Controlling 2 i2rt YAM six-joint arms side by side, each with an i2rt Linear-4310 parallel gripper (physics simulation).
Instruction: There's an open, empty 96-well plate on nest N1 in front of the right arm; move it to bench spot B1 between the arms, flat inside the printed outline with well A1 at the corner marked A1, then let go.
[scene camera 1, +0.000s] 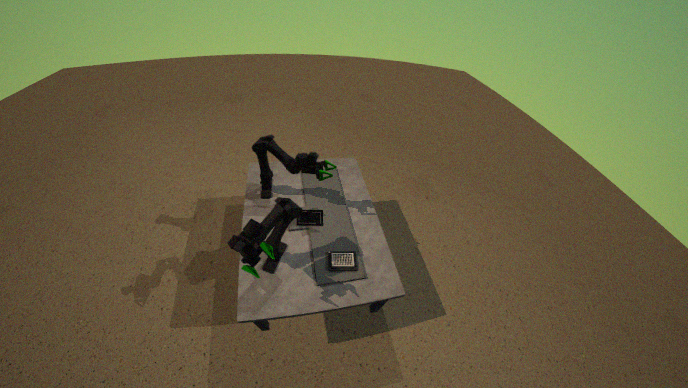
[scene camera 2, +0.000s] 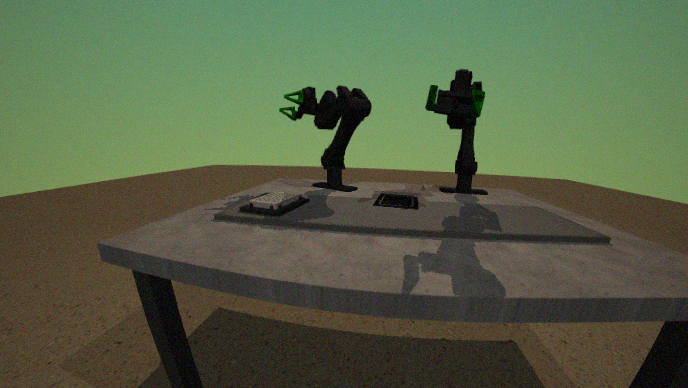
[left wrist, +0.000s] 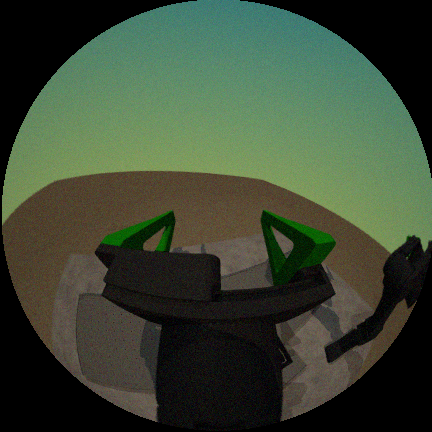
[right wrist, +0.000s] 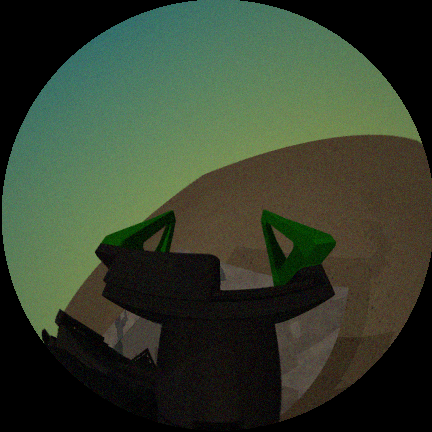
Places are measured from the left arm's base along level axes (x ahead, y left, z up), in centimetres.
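Pixels of known places: left gripper, fingertip midpoint: (scene camera 1: 334, 171) (scene camera 2: 451, 89) (left wrist: 217, 214); right gripper, fingertip midpoint: (scene camera 1: 266, 268) (scene camera 2: 281, 103) (right wrist: 217, 214); left arm's base, link origin: (scene camera 1: 266, 188) (scene camera 2: 463, 191); right arm's base, link origin: (scene camera 1: 275, 256) (scene camera 2: 334, 187) (left wrist: 342, 344).
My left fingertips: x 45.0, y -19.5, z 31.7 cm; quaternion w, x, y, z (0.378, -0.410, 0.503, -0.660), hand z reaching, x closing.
Observation:
For each thing: its top centre in the pictures, then the offset to it from my left fingertips. "spot": a spot on its surface instead. Level surfaces: height alone.
- pale 96-well plate, top centre: (scene camera 2: 276, 197) (scene camera 1: 342, 259) dx +0.8, dy -43.3, dz -27.8 cm
- dark nest N1, top centre: (scene camera 2: 276, 198) (scene camera 1: 342, 259) dx +0.8, dy -43.3, dz -28.2 cm
- Bench spot B1, surface spot: (scene camera 2: 396, 201) (scene camera 1: 313, 217) spot: dx -13.2, dy -10.9, dz -30.2 cm
- grey board, surface height: dz -30.5 cm
- table, surface height: dz -31.7 cm
The pale 96-well plate (scene camera 1: 342, 259) (scene camera 2: 274, 200) sits flat in the dark nest N1 (scene camera 1: 343, 269) (scene camera 2: 270, 212), near the lower end of the grey board in scene camera 1. Bench spot B1 (scene camera 1: 310, 218) (scene camera 2: 396, 201) is a black pad with a thin printed outline, bare, between the arms; its A1 mark is too small to read. My right gripper (scene camera 1: 266, 267) (scene camera 2: 282, 102) (right wrist: 217, 214) is open and empty, high above the table and left of the plate in scene camera 1. My left gripper (scene camera 1: 333, 170) (scene camera 2: 455, 102) (left wrist: 217, 214) is open and empty, high over the board's far end.
The grey board (scene camera 1: 334, 220) (scene camera 2: 525, 225) lies along the table (scene camera 1: 280, 305) (scene camera 2: 325, 260) and carries the nest. The right arm (scene camera 1: 280, 215) (scene camera 2: 345, 135) bends up close beside the black pad in scene camera 1. The left arm (scene camera 1: 265, 170) (scene camera 2: 466, 145) stands at the table's far end there.

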